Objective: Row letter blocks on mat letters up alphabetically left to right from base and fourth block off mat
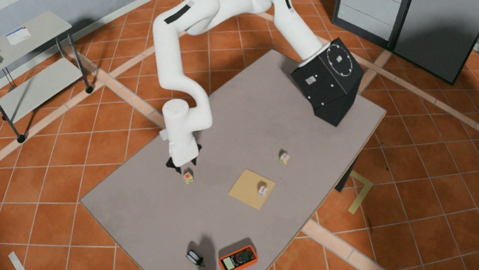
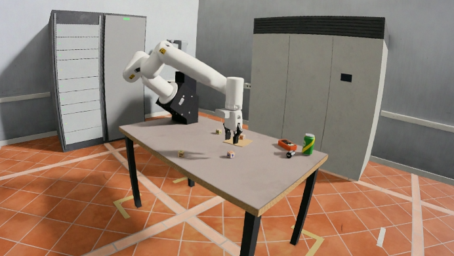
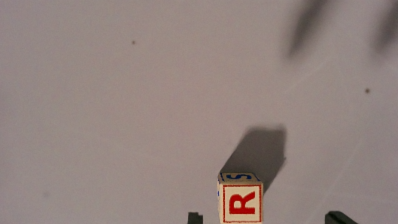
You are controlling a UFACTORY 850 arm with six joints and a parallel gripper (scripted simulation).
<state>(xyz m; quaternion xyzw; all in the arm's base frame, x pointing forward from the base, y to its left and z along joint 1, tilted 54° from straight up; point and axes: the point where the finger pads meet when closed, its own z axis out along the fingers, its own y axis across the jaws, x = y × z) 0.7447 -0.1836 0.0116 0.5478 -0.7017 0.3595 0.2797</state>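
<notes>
The tan mat lies 230 mm to the left of my hand, 130 mm behind it and 100 mm below it. Round my hand: green can: 360 mm to the left, 300 mm ahead, 40 mm below; orange multimeter: 370 mm to the left, 150 mm ahead, 90 mm below; small black device: 260 mm to the left, 240 mm ahead, 90 mm below.
</notes>
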